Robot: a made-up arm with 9 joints. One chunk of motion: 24 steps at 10 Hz.
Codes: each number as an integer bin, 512 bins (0 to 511) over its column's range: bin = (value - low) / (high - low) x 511, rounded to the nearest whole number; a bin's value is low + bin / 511 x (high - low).
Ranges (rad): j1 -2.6..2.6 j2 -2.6..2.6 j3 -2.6..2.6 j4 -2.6..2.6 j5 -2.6..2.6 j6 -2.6..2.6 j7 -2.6..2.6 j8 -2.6..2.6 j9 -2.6..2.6
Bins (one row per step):
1: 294 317 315 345 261 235 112 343 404
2: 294 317 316 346 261 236 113 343 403
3: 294 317 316 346 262 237 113 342 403
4: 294 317 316 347 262 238 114 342 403
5: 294 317 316 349 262 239 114 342 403
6: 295 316 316 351 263 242 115 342 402
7: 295 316 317 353 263 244 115 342 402
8: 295 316 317 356 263 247 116 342 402
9: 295 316 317 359 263 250 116 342 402
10: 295 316 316 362 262 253 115 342 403
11: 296 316 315 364 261 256 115 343 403
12: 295 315 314 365 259 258 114 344 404
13: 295 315 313 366 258 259 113 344 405
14: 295 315 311 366 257 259 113 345 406
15: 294 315 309 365 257 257 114 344 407
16: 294 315 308 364 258 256 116 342 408
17: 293 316 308 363 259 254 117 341 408
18: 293 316 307 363 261 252 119 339 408
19: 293 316 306 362 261 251 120 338 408
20: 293 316 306 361 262 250 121 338 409
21: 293 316 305 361 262 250 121 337 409
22: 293 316 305 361 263 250 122 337 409
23: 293 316 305 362 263 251 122 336 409
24: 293 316 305 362 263 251 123 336 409
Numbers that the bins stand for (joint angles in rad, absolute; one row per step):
1: 0.3918 0.6258 0.6055 0.9108 0.0560 -0.2086 -1.4603 0.8904 1.5112
2: 0.3918 0.6258 0.6157 0.9209 0.0560 -0.1984 -1.4501 0.8904 1.5010
3: 0.3918 0.6258 0.6157 0.9209 0.0661 -0.1883 -1.4501 0.8802 1.5010
4: 0.3918 0.6258 0.6157 0.9311 0.0661 -0.1781 -1.4399 0.8802 1.5010
5: 0.3918 0.6258 0.6157 0.9515 0.0661 -0.1679 -1.4399 0.8802 1.5010
6: 0.4020 0.6157 0.6157 0.9718 0.0763 -0.1374 -1.4297 0.8802 1.4908
7: 0.4020 0.6157 0.6258 0.9922 0.0763 -0.1170 -1.4297 0.8802 1.4908
8: 0.4020 0.6157 0.6258 1.0227 0.0763 -0.0865 -1.4196 0.8802 1.4908
9: 0.4020 0.6157 0.6258 1.0532 0.0763 -0.0560 -1.4196 0.8802 1.4908
10: 0.4020 0.6157 0.6157 1.0838 0.0661 -0.0254 -1.4297 0.8802 1.5010
11: 0.4121 0.6157 0.6055 1.1041 0.0560 0.0051 -1.4297 0.8904 1.5010
12: 0.4020 0.6055 0.5953 1.1143 0.0356 0.0254 -1.4399 0.9006 1.5112
13: 0.4020 0.6055 0.5851 1.1245 0.0254 0.0356 -1.4501 0.9006 1.5213
14: 0.4020 0.6055 0.5648 1.1245 0.0153 0.0356 -1.4501 0.9108 1.5315
15: 0.3918 0.6055 0.5444 1.1143 0.0153 0.0153 -1.4399 0.9006 1.5417
16: 0.3918 0.6055 0.5342 1.1041 0.0254 0.0051 -1.4196 0.8802 1.5519
17: 0.3816 0.6157 0.5342 1.0939 0.0356 -0.0153 -1.4094 0.8701 1.5519
18: 0.3816 0.6157 0.5241 1.0939 0.0560 -0.0356 -1.3890 0.8497 1.5519
19: 0.3816 0.6157 0.5139 1.0838 0.0560 -0.0458 -1.3789 0.8395 1.5519
20: 0.3816 0.6157 0.5139 1.0736 0.0661 -0.0560 -1.3687 0.8395 1.5620
21: 0.3816 0.6157 0.5037 1.0736 0.0661 -0.0560 -1.3687 0.8294 1.5620
22: 0.3816 0.6157 0.5037 1.0736 0.0763 -0.0560 -1.3585 0.8294 1.5620
23: 0.3816 0.6157 0.5037 1.0838 0.0763 -0.0458 -1.3585 0.8192 1.5620
24: 0.3816 0.6157 0.5037 1.0838 0.0763 -0.0458 -1.3483 0.8192 1.5620

